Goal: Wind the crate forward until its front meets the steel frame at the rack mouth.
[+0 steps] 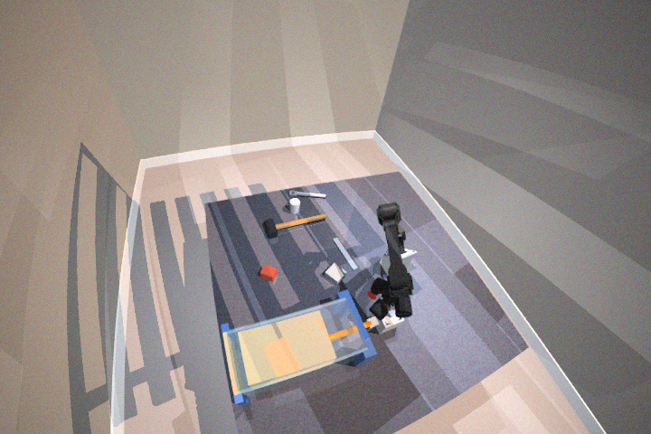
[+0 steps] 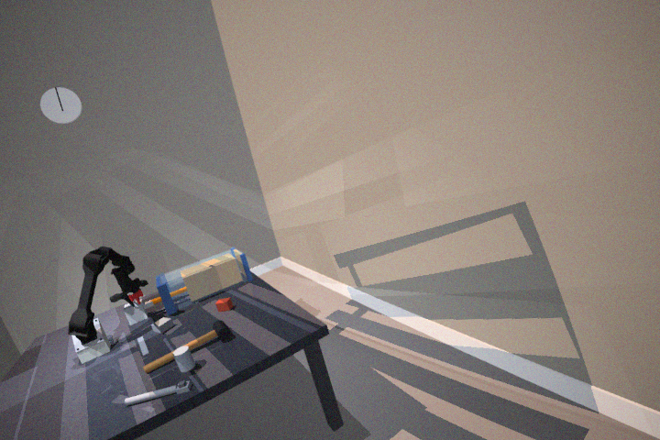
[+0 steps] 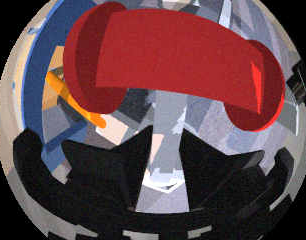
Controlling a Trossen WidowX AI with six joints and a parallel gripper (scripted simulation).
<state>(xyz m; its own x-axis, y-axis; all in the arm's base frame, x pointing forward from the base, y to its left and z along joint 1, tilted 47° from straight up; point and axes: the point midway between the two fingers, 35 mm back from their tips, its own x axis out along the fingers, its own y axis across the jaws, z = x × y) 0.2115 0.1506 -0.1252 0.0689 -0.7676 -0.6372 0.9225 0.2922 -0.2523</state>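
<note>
Right now my gripper tip is 2 cm below the winch handle and 1 cm to the left of it. Also, from my gripper tip: red knob: 5 cm to the right, 5 cm above, 2 cm ahead; blue frame: 14 cm ahead, 4 cm to the left, 2 cm above; winch: 6 cm below, 4 cm to the left, 3 cm behind.
</note>
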